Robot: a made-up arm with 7 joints. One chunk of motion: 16 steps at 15 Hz.
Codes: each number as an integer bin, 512 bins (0 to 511) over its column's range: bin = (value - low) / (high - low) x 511, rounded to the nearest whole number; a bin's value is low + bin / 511 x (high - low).
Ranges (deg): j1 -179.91..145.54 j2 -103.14..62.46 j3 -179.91..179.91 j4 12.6..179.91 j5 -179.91..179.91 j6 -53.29..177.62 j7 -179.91..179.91
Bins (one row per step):
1: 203 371 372 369 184 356 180
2: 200 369 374 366 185 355 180
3: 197 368 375 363 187 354 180
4: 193 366 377 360 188 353 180
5: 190 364 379 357 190 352 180
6: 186 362 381 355 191 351 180
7: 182 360 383 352 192 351 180
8: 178 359 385 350 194 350 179
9: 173 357 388 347 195 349 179
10: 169 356 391 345 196 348 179
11: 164 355 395 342 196 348 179
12: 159 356 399 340 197 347 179
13: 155 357 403 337 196 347 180
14: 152 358 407 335 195 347 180
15: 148 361 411 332 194 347 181
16: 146 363 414 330 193 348 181
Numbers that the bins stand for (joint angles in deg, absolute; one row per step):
1: -50.62 17.09 82.03 133.42 -50.35 107.58 -53.16
2: -52.53 16.44 83.44 132.43 -49.64 107.13 -53.16
3: -54.44 16.12 84.15 131.45 -48.23 106.68 -53.16
4: -56.99 15.47 85.55 130.47 -47.53 106.22 -53.16
5: -58.90 14.82 86.96 129.49 -46.12 105.77 -53.16
6: -61.45 14.17 88.37 128.83 -45.42 105.32 -53.16
7: -64.00 13.53 89.78 127.85 -44.71 105.32 -53.16
8: -66.54 13.20 91.19 127.20 -43.31 104.87 -53.87
9: -69.73 12.55 93.30 126.21 -42.60 104.42 -53.87
10: -72.28 12.23 95.41 125.56 -41.90 103.96 -53.87
11: -75.46 11.91 98.23 124.58 -41.90 103.96 -53.87
12: -78.64 12.23 101.05 123.92 -41.19 103.51 -53.87
13: -81.19 12.55 103.86 122.94 -41.90 103.51 -53.16
14: -83.10 12.88 106.68 122.28 -42.60 103.51 -53.16
15: -85.65 13.85 109.50 121.30 -43.31 103.51 -52.46
16: -86.92 14.50 111.61 120.65 -44.01 103.96 -52.46

